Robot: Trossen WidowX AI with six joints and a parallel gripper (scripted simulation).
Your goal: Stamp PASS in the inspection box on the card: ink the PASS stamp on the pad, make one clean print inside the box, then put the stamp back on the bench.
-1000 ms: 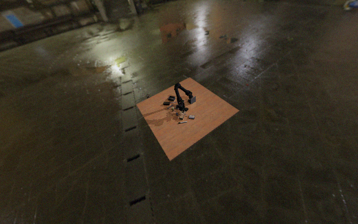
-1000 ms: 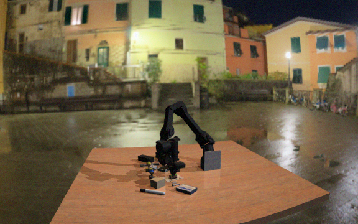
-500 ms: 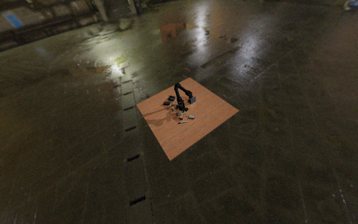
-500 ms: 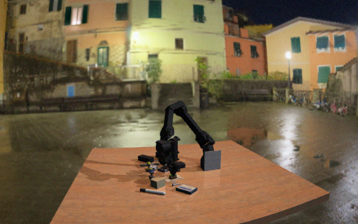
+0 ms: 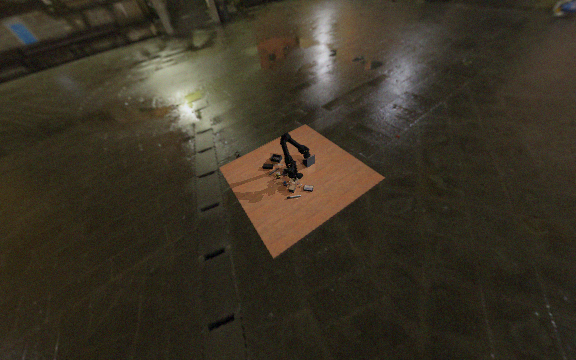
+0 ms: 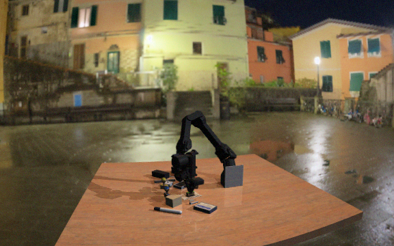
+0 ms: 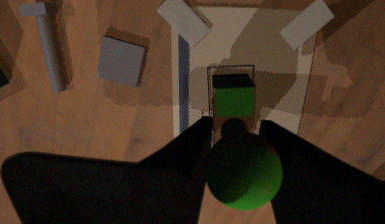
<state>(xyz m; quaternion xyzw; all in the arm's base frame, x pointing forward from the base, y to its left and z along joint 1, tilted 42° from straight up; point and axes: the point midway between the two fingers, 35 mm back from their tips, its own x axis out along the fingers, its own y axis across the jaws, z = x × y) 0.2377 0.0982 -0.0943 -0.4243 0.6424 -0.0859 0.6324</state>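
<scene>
Right now my gripper tip is right at the PASS stamp. Also, from my gripper tip: blue stamp (12 cm ahead, 2 cm to the left); then white card (2 cm below); then red-knob stamp (12 cm to the right, 4 cm behind).
</scene>
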